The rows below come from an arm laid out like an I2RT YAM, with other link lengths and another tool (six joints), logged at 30 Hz.
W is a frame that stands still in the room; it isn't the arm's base.
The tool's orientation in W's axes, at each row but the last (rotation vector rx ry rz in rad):
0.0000, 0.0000, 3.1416
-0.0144, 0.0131, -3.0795
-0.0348, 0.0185, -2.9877
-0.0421, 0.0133, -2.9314
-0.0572, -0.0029, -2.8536
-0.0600, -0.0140, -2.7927
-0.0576, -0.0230, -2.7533
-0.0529, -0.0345, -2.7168
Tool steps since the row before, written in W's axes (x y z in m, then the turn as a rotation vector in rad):
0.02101, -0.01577, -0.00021, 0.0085, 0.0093, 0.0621
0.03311, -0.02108, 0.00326, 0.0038, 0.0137, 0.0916
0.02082, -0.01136, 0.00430, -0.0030, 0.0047, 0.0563
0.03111, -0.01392, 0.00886, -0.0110, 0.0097, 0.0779
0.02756, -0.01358, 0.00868, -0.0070, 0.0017, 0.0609
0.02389, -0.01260, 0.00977, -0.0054, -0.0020, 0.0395
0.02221, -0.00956, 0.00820, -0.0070, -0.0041, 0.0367
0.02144, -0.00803, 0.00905, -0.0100, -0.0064, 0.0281
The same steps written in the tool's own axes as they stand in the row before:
-0.02101, 0.01577, -0.00021, -0.0085, -0.0093, 0.0621
-0.03171, 0.02306, 0.00375, -0.0038, -0.0142, 0.0915
-0.01873, 0.01435, 0.00492, 0.0035, -0.0059, 0.0562
-0.02727, 0.01998, 0.00985, 0.0109, -0.0127, 0.0775
-0.02222, 0.02080, 0.00964, 0.0086, -0.0038, 0.0606
-0.01772, 0.02002, 0.01050, 0.0075, 0.0001, 0.0392
-0.01658, 0.01732, 0.00879, 0.0096, 0.0014, 0.0363
-0.01584, 0.01629, 0.00947, 0.0129, 0.0022, 0.0275

